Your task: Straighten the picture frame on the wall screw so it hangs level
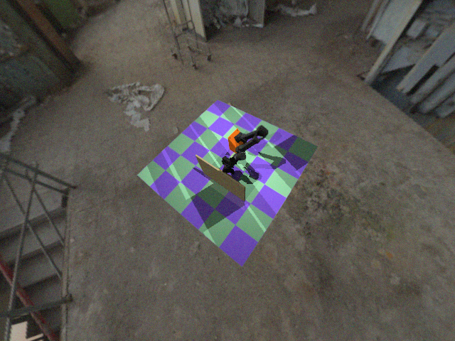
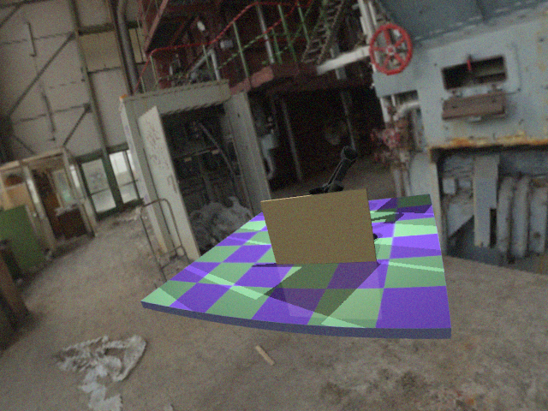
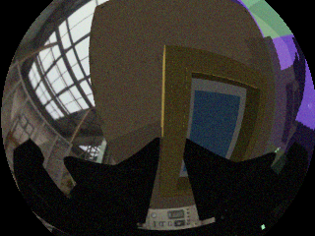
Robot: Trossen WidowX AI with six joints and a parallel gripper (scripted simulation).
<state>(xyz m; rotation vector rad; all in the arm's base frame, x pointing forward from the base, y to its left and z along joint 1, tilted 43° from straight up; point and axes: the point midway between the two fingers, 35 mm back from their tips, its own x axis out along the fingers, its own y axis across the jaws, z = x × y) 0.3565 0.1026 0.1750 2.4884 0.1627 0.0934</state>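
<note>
My gripper tip is now 10 mm to the right of the picture frame and 50 mm above it. Also, from my gripper tip: tan wall board 20 mm ahead, 70 mm below.
</note>
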